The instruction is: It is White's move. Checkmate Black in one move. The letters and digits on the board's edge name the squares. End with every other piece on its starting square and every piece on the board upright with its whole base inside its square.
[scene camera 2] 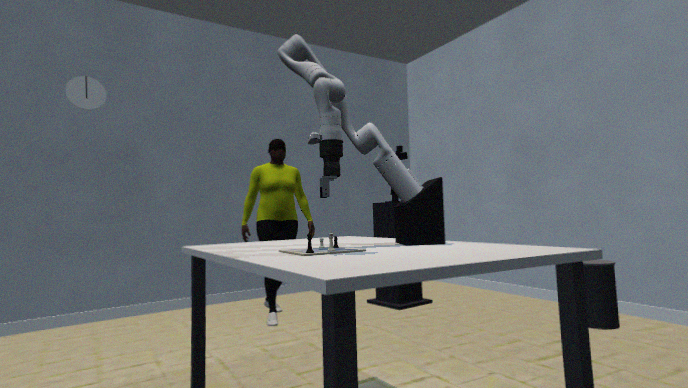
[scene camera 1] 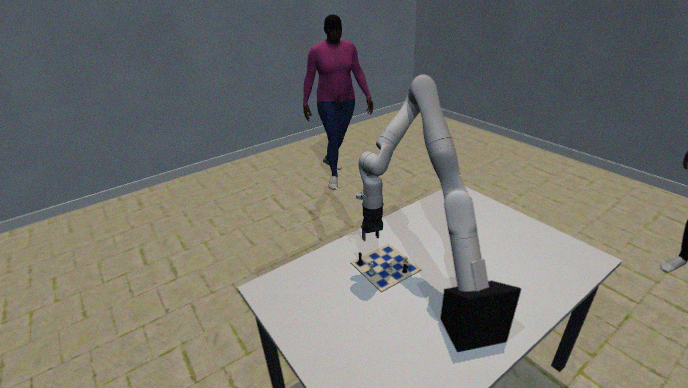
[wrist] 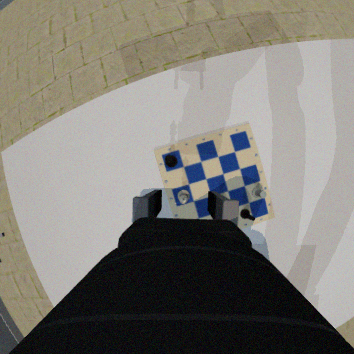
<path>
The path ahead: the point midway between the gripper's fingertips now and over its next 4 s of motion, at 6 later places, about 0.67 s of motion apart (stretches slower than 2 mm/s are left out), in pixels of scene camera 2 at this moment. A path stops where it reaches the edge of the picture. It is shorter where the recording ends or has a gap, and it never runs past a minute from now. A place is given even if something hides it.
My gripper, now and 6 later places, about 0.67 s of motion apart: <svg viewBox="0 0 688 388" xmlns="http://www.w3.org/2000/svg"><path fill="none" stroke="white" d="M324 197L318 207L305 211L314 210L318 210L317 224L317 237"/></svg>
</path>
